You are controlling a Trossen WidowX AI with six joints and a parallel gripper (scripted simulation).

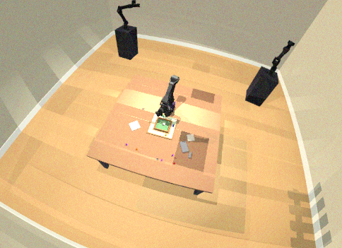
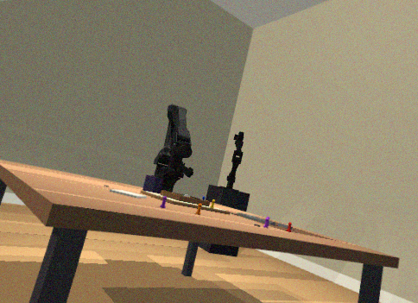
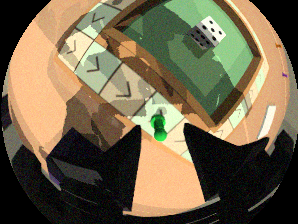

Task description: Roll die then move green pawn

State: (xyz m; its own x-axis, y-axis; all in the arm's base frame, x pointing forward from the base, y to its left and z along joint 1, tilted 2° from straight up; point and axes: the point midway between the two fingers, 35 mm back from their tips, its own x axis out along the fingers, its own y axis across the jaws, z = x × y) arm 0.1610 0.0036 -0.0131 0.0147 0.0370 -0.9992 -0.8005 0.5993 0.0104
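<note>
My gripper tip is now 1 cm above the green pawn. From my gripper tip the other things lie so: blue pawn 7 cm ahead, 15 cm to the left, 1 cm below; then white die 9 cm ahead, 5 cm to the left, 1 cm below; then green tray 10 cm ahead, 4 cm to the left, 3 cm below.
</note>
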